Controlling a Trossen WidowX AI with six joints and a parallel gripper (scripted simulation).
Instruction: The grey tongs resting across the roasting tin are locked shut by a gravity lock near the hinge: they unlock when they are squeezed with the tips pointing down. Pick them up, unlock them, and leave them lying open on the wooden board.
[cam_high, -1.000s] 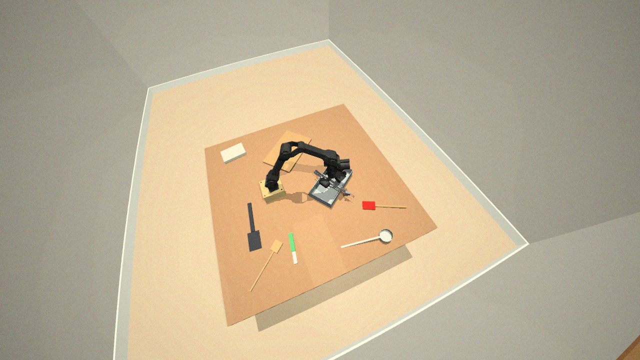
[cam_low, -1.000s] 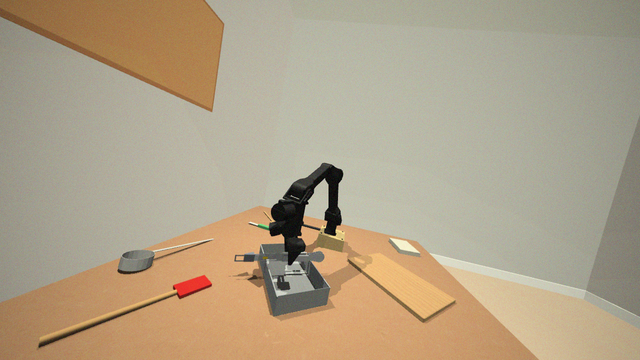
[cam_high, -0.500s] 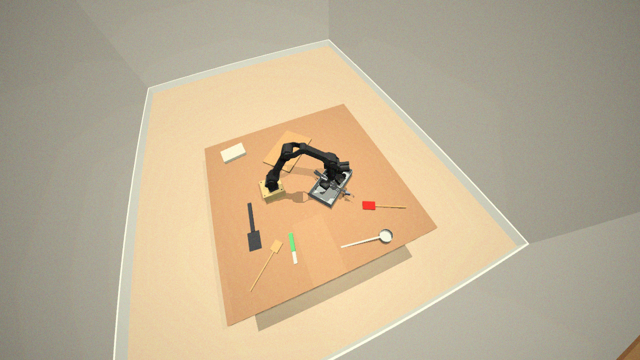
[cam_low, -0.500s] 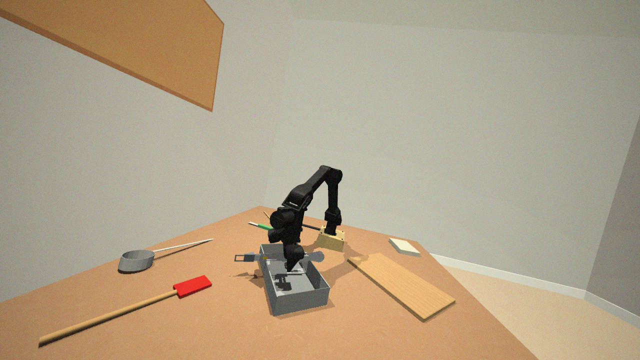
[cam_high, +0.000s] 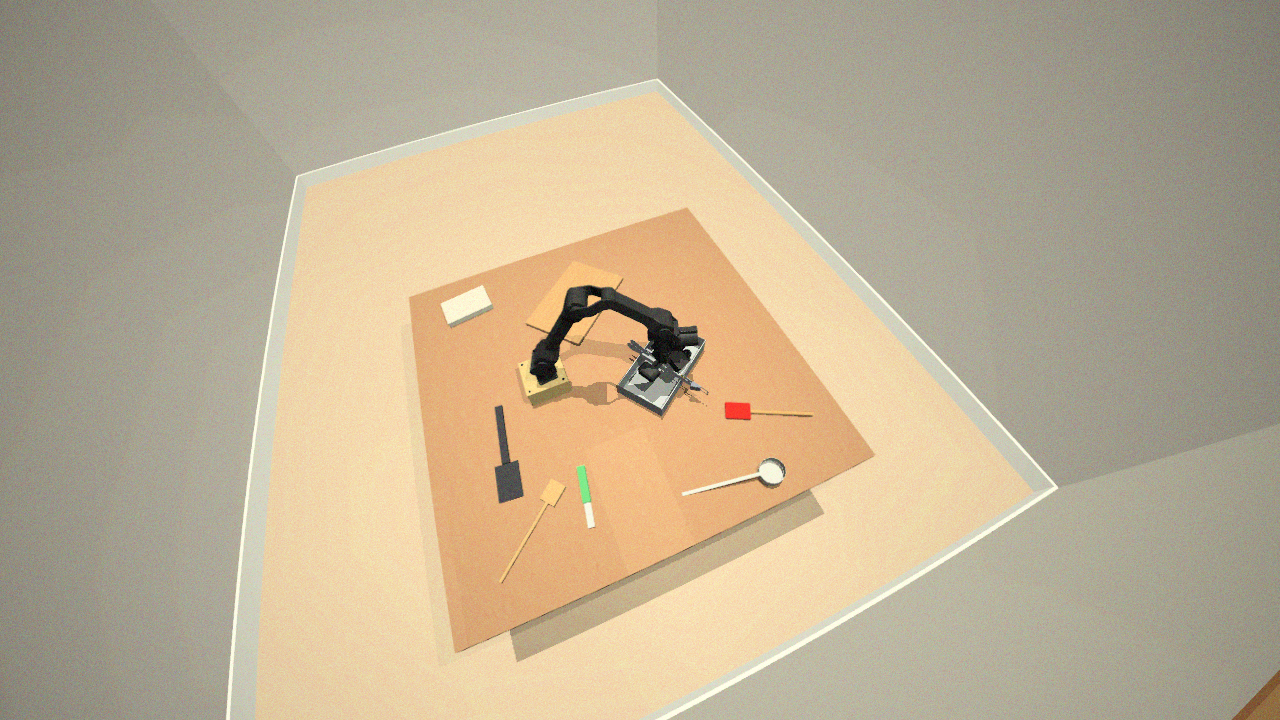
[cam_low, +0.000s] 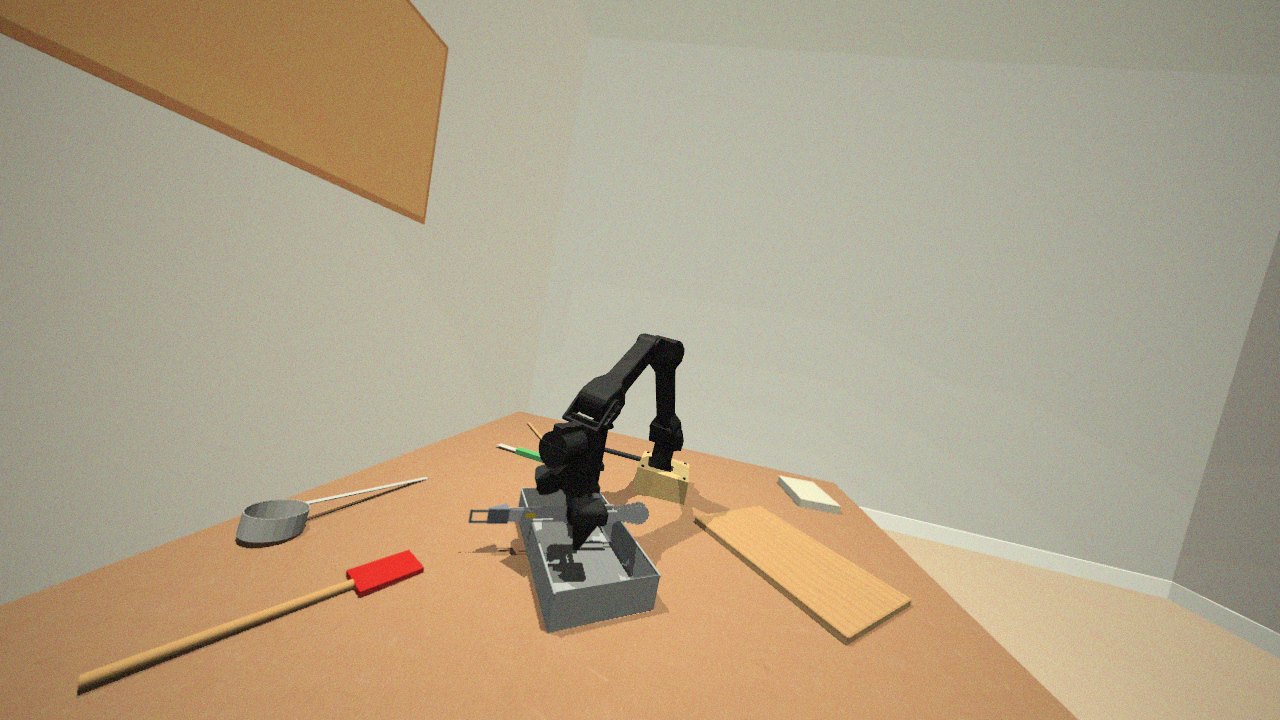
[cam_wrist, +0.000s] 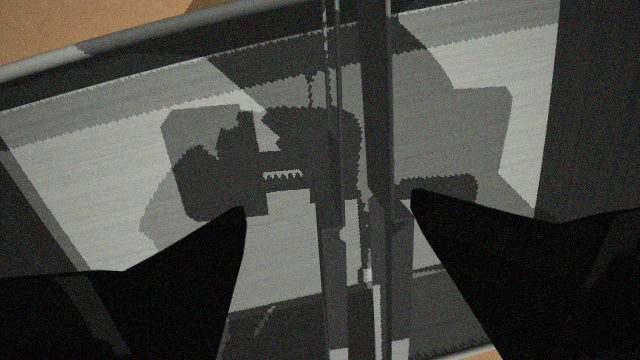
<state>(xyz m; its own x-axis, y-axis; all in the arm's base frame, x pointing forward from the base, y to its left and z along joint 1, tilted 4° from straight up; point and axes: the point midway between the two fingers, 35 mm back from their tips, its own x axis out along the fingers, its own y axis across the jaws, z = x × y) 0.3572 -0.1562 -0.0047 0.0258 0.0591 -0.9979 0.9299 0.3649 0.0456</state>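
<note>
Right now the grey roasting tin is 10 mm to the left of my gripper tip and 10 mm ahead of it. Also, from my gripper tip: wooden board 460 mm to the left, 130 mm behind, 20 mm below; then black spatula 580 mm behind, 30 mm below, 20 mm to the right; then red spatula 280 mm to the right, 200 mm ahead, 20 mm below.
</note>
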